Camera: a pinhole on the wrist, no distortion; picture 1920 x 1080 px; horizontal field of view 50.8 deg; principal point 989.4 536.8 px. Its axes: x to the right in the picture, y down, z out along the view. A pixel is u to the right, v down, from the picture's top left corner.
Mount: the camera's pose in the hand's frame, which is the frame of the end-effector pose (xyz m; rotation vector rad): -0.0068 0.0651 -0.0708 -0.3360 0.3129 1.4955
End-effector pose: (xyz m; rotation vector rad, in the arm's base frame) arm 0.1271 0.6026 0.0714 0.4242 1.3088 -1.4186
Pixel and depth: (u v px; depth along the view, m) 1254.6 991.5 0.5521
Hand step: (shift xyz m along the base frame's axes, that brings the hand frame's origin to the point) 0.5100 -0.2076 0.0688
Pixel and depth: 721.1 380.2 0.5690
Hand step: 0.3717 -0.3794 0.0259
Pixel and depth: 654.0 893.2 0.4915
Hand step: 0.3601 -0.2642 0.1246
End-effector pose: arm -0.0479 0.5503 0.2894 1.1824 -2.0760 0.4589
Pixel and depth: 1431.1 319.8 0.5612
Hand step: -0.5174 -0.0618 -0.2201
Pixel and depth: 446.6 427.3 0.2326
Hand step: -0.1532 -0.0483 -0.1121
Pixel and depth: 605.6 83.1 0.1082
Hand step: -0.0960 0.0146 -0.0114
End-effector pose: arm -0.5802 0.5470 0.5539 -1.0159 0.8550 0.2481
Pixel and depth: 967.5 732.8 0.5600
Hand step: 0.0243 0.5306 -0.0313
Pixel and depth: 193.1 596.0 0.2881
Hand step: 0.0635 0.2425 0.0240
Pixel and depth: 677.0 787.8 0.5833
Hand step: 0.0740 0.5448 0.0412
